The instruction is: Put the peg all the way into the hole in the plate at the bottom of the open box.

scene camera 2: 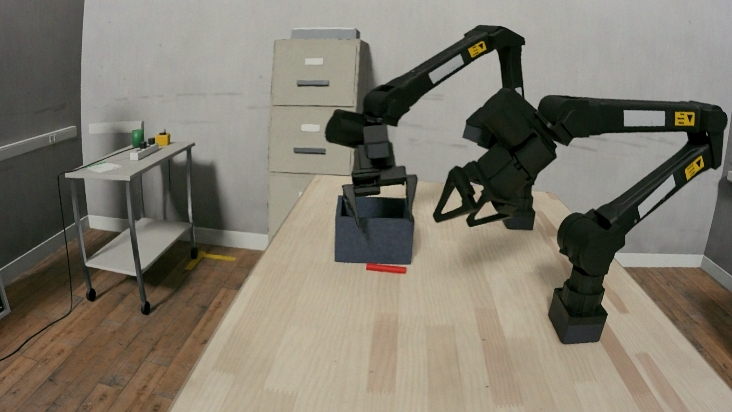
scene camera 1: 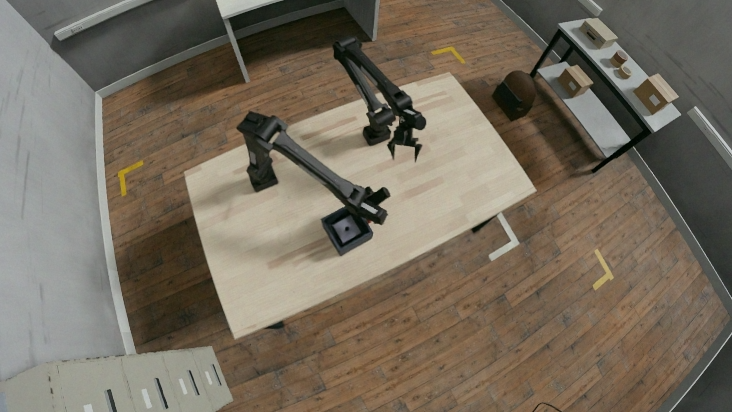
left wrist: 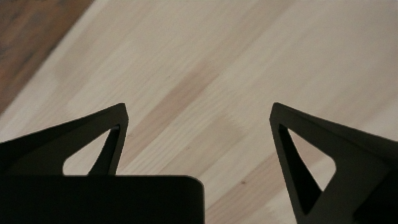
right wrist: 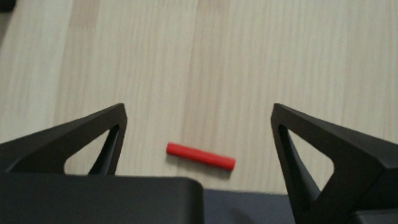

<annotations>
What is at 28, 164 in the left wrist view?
My left gripper.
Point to a dark blue box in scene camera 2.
At 385, 236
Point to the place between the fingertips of my right gripper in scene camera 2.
At 385, 224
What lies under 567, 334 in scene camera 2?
An arm base.
</annotations>
